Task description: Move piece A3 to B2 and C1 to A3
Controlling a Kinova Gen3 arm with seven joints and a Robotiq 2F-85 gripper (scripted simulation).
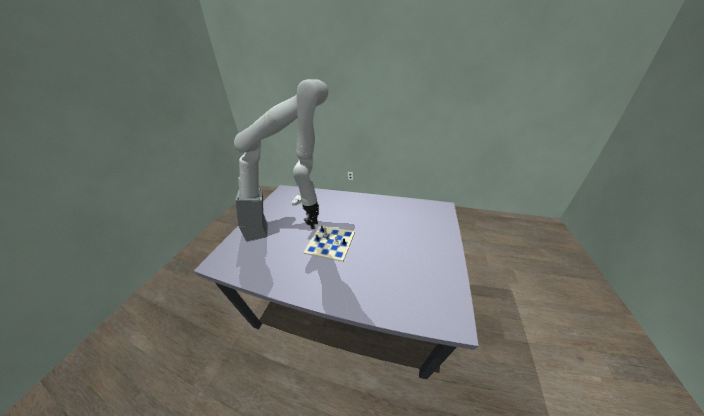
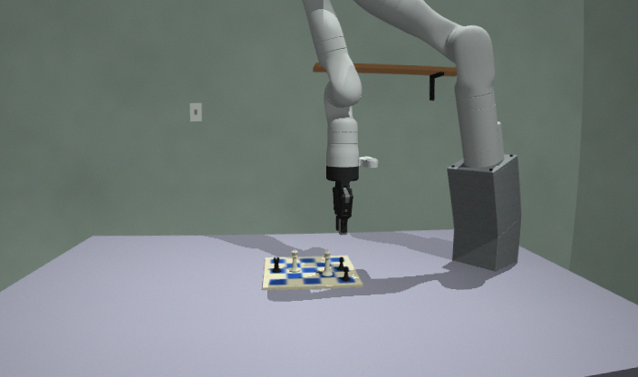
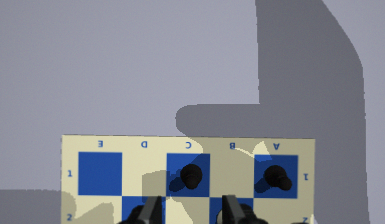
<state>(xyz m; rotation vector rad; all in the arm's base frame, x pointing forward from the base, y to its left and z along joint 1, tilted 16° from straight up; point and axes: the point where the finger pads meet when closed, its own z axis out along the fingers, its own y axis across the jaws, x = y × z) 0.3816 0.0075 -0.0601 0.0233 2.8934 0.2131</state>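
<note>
My hand is 4 cm short of the white king, 3 cm to the right of it and 8 cm above it. Round my hand: black rook: 16 cm ahead, 9 cm below; then cream chessboard: 8 cm ahead, 1 cm to the right, 11 cm below.
</note>
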